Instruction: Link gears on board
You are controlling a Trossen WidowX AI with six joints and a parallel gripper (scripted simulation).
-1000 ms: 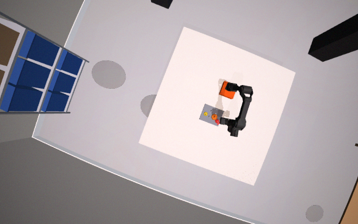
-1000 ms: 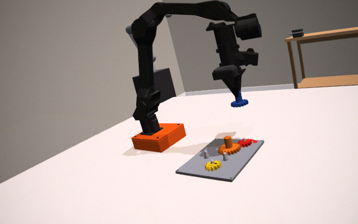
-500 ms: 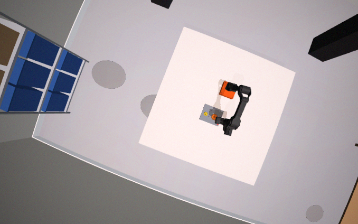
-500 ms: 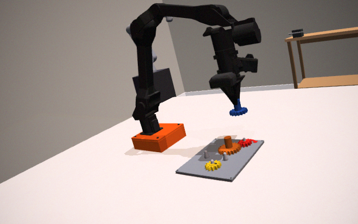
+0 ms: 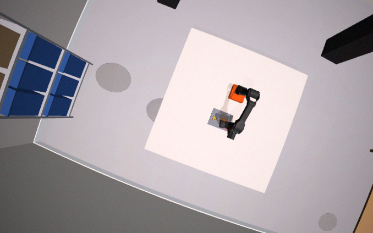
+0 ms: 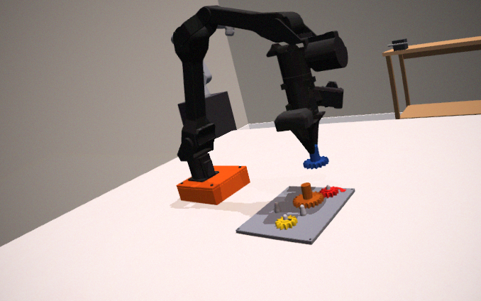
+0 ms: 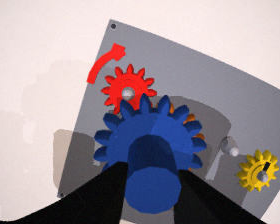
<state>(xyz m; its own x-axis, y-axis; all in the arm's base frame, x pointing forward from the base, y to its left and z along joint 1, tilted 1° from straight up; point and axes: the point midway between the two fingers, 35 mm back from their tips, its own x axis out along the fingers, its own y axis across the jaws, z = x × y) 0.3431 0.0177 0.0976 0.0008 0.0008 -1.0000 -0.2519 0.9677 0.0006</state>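
Right now the yellow gear is 10 mm behind my gripper tip, 120 mm to the right of it and 90 mm below it. Also, from my gripper tip: red gear (10 mm ahead, 20 mm to the left, 100 mm below); then blue gear (10 mm below); then orange gear (20 mm behind, 20 mm to the right, 90 mm below).
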